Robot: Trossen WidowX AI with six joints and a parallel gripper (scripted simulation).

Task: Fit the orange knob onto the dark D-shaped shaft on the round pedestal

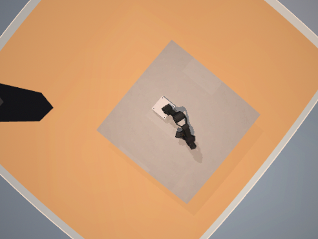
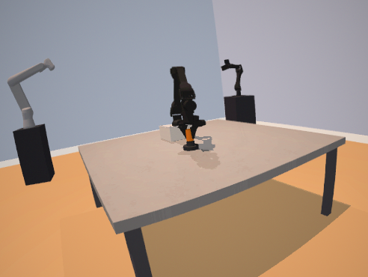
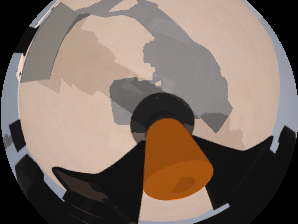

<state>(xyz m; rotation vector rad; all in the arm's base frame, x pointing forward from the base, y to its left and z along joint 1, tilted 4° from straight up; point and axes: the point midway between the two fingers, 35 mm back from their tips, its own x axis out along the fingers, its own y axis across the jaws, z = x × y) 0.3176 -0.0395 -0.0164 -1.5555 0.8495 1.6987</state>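
Right now my gripper tip is 30 mm above the round pedestal. From my gripper tip the other things lie so: orange knob: 20 mm above.
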